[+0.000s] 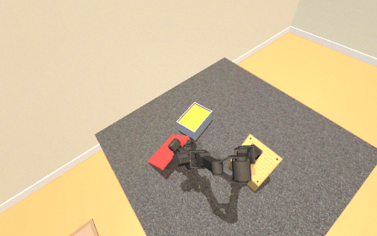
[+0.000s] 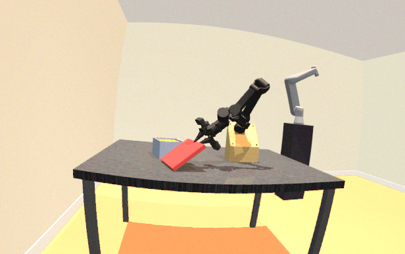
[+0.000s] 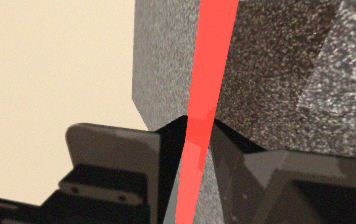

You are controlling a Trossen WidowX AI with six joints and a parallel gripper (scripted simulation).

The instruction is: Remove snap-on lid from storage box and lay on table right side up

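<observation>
Now: gripper tip 70 mm short of the red lid, 50 mm above it and 10 mm to the right of it. From my gripper tip the other things lie so: storage box (250 mm to the right, 120 mm ahead, 70 mm below).
</observation>
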